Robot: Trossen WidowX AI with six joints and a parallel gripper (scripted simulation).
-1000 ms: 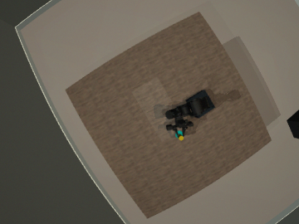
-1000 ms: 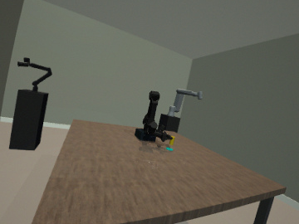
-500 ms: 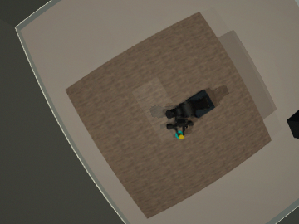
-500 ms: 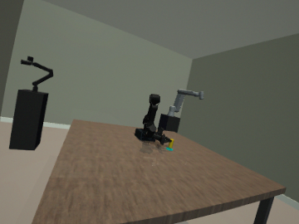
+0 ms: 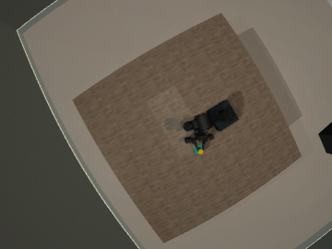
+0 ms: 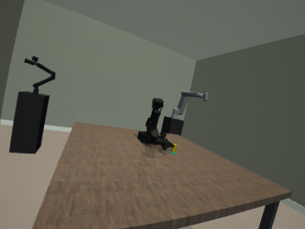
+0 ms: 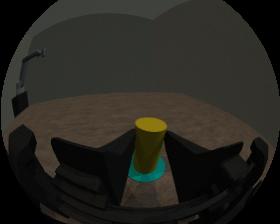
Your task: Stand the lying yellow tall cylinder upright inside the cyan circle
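Right now the yellow tall cylinder is 20 mm below my gripper tip. Round my gripper tip: cyan circle (60 mm below).
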